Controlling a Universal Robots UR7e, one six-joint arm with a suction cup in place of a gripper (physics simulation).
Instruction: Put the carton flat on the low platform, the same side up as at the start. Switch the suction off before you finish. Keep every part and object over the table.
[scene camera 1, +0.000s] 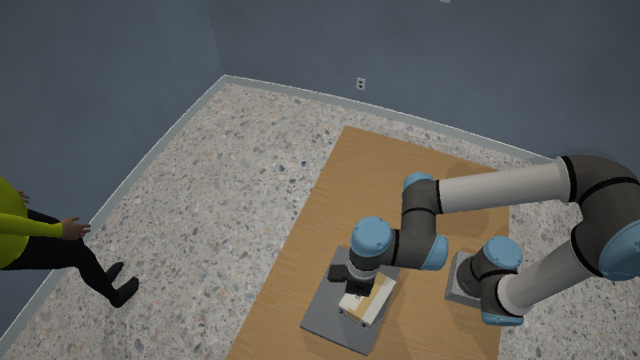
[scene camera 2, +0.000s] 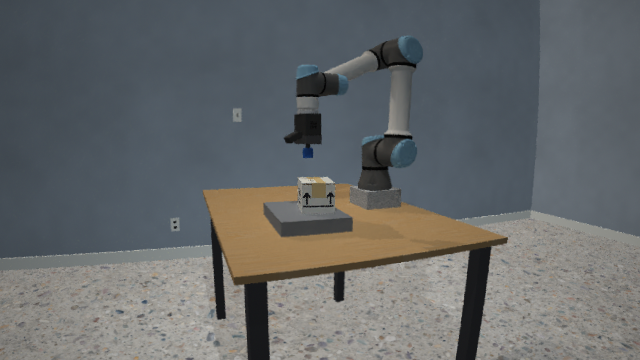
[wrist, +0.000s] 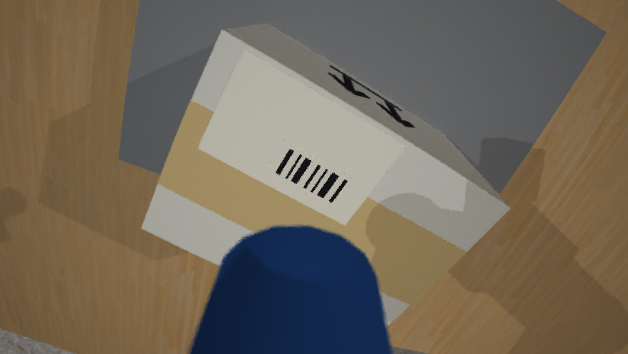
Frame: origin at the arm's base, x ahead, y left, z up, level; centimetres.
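Where they show: hand at its tool point: (scene camera 2: 307, 157) (wrist: 296, 290); arm's base at its link origin: (scene camera 1: 476, 277) (scene camera 2: 374, 187).
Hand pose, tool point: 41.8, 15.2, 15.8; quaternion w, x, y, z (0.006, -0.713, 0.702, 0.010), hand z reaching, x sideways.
Each offset is from my tool point to the top centre of the thing, as dx, dy, dz. Level surfaces: height alone.
The white carton {-3.7, -1.0, -8.2} (scene camera 1: 380, 300) (scene camera 2: 317, 195) (wrist: 300, 125) with a tan tape band sits flat on the grey low platform {+0.4, -1.8, -18.8} (scene camera 1: 325, 310) (scene camera 2: 315, 226) (wrist: 450, 65). Its printed arrows point up in scene camera 2, and its top shows a label with a barcode in the wrist view. It stands turned towards the platform's robot side; whether it overhangs that edge is unclear. My gripper, a blue suction cup (scene camera 2: 308, 153) (wrist: 300, 255), hangs above the carton with a visible gap and holds nothing. In scene camera 1 the cup is hidden behind the tool body.
The wooden table {dz -23.6} (scene camera 1: 280, 280) (scene camera 2: 400, 242) bears the platform and the robot's grey base block (scene camera 2: 375, 198). The arm reaches from that base over the table. A person (scene camera 1: 55, 245) in a yellow top is at the left in scene camera 1, away from the table.
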